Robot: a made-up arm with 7 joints. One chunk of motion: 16 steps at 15 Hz.
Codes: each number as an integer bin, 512 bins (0 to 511) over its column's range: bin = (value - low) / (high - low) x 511, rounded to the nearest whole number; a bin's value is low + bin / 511 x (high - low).
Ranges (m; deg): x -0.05..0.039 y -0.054..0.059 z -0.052..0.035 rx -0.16..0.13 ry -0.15..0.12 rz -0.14..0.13
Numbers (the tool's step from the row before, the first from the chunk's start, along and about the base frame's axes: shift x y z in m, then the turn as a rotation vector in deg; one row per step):
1: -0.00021 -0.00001 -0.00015 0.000 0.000 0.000
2: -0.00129 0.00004 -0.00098 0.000 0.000 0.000
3: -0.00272 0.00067 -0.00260 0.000 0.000 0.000
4: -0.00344 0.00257 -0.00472 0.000 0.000 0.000
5: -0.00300 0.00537 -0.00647 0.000 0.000 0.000
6: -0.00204 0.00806 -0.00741 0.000 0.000 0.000
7: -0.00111 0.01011 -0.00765 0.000 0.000 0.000
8: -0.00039 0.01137 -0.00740 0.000 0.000 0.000
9: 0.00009 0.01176 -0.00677 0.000 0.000 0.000
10: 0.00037 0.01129 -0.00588 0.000 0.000 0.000
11: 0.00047 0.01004 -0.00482 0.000 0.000 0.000
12: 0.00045 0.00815 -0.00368 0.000 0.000 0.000
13: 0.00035 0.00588 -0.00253 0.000 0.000 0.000
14: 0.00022 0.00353 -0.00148 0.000 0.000 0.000
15: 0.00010 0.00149 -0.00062 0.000 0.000 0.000
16: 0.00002 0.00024 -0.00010 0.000 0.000 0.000
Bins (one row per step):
1: 286 244 305 282 284 265
2: 280 244 300 282 284 265
3: 271 247 290 282 284 265
4: 267 256 278 282 284 265
5: 270 268 267 282 284 265
6: 275 281 262 282 284 265
7: 281 290 260 282 284 265
8: 285 296 262 282 284 265
9: 288 297 266 282 284 265
10: 289 295 271 282 284 265
11: 290 290 277 282 284 265
12: 290 281 284 282 284 265
13: 289 271 291 282 284 265
14: 288 260 297 282 284 265
15: 288 251 302 282 284 265
16: 287 245 305 282 284 265

